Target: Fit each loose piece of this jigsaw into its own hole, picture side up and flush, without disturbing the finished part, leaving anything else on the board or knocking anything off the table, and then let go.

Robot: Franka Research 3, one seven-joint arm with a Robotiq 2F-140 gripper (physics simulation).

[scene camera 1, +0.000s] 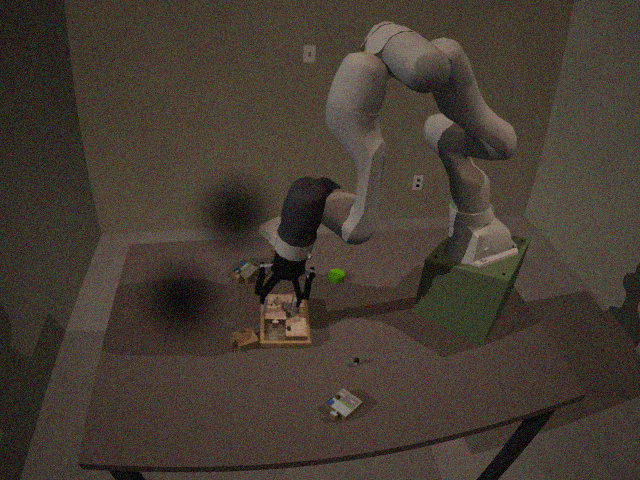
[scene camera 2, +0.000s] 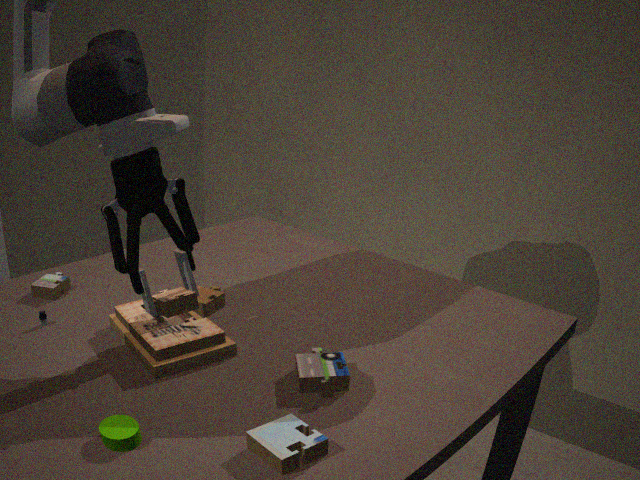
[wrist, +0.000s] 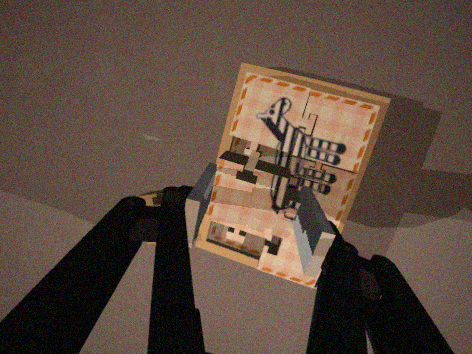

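The wood-framed jigsaw board (scene camera 1: 285,342) (scene camera 2: 196,360) (wrist: 320,86) carries a finished zebra part on pink check. My gripper (scene camera 1: 280,303) (scene camera 2: 169,299) (wrist: 255,191) points down over it, shut on a pink-checked jigsaw piece (scene camera 1: 275,312) (scene camera 2: 175,303) (wrist: 237,201). The piece is picture side up, over the open area at the board's side, and stands higher than the finished part in scene camera 2. Uncovered hollow shows on both sides of it in the wrist view. Whether its underside touches the board is hidden. A second wooden piece (scene camera 1: 244,338) (scene camera 2: 210,299) lies beside the board, mostly hidden behind a finger in the wrist view.
A green disc (scene camera 1: 336,275) (scene camera 2: 119,432) lies near the board. Pieces with other pictures lie on the table: a blue-green one (scene camera 2: 323,369), a pale one (scene camera 2: 286,441) and another one (scene camera 1: 344,403) (scene camera 2: 50,285). A small dark object (scene camera 1: 356,360) (scene camera 2: 42,315) lies near the last.
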